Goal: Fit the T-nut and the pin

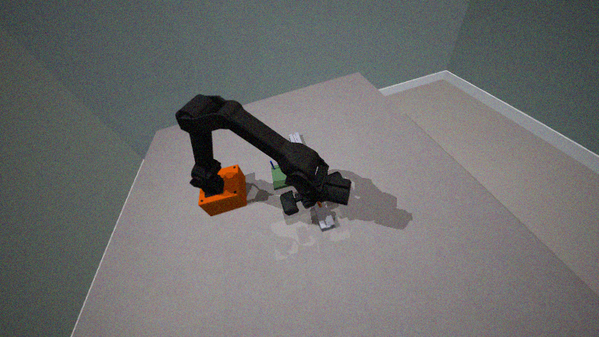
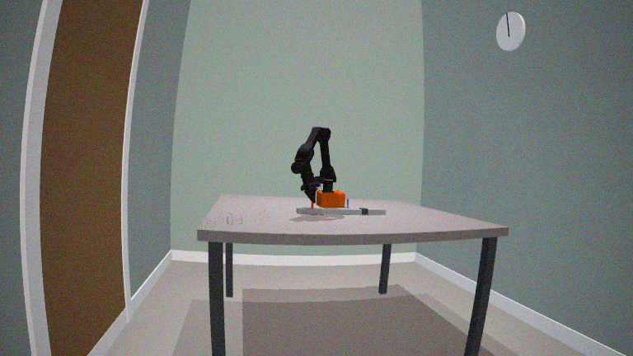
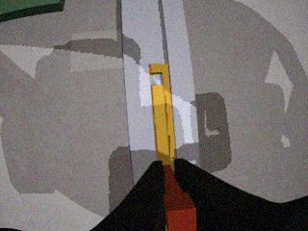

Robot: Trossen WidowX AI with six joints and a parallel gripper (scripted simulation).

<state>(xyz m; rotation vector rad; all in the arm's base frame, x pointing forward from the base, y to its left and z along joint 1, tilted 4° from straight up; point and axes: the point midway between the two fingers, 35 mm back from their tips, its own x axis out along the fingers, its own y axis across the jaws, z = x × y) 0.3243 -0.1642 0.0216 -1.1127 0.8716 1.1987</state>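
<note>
Right now the blue pin is 11 cm behind my gripper tip, 21 cm to the left of it and 2 cm below it. Round my gripper tip: green tray 10 cm behind, 20 cm to the left, 4 cm below.
</note>
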